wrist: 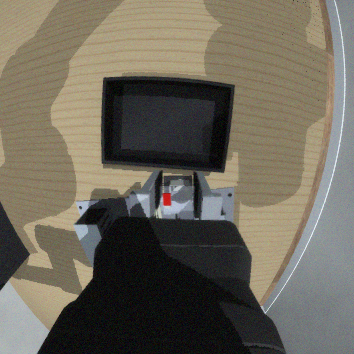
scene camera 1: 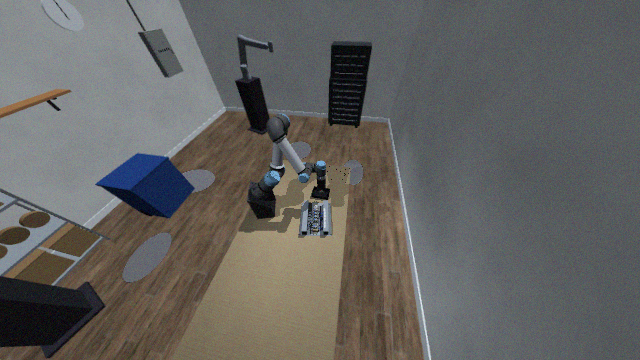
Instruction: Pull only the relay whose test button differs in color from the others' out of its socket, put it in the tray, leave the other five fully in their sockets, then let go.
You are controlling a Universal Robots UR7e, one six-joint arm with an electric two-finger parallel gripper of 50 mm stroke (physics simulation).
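Frame: origin at the arm's base, x ahead, y left, z up, level; millimetres.
Seen in the pictures: gripper, fingertip midpoint: (wrist: 177, 182) (scene camera 1: 321, 191); arm's base at its link origin: (scene camera 1: 260, 191).
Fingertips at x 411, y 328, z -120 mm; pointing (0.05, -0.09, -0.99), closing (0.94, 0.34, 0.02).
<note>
Pixels of each thing's top centre, then the offset from my fingertips to it. "*": a spot on its surface instead.
- relay with the red test button, top centre: (wrist: 176, 201) dx +3, dy -7, dz +23 mm
- tray at a spot on its surface: (wrist: 167, 120) * dx -32, dy +42, dz -103 mm
- socket panel at a spot on its surface: (wrist: 228, 204) * dx +105, dy -42, dz -103 mm
My gripper (scene camera 1: 321, 188) (wrist: 177, 182) is shut on the relay with the red test button (wrist: 167, 200); the clear-topped relay sits between the two fingers, out of its socket. The tray (scene camera 1: 327, 195) (wrist: 167, 120) is black, rectangular and empty inside. In the wrist view it lies just beyond the fingertips; in the scene view the gripper is over or close to it, and the exact height cannot be told. The socket panel (scene camera 1: 303, 220) (wrist: 228, 204) lies beside the tray. In the wrist view the gripper hides most of it, and the other five relays are too small or hidden to judge.
Grey wiring ducts (scene camera 1: 327, 220) (wrist: 86, 235) stand up along both sides of the panel. The arm's dark base (scene camera 1: 262, 204) stands left of the panel. A blue box (scene camera 1: 145, 185), a black drawer cabinet (scene camera 1: 347, 85) and a dark pedestal (scene camera 1: 253, 102) are farther off.
</note>
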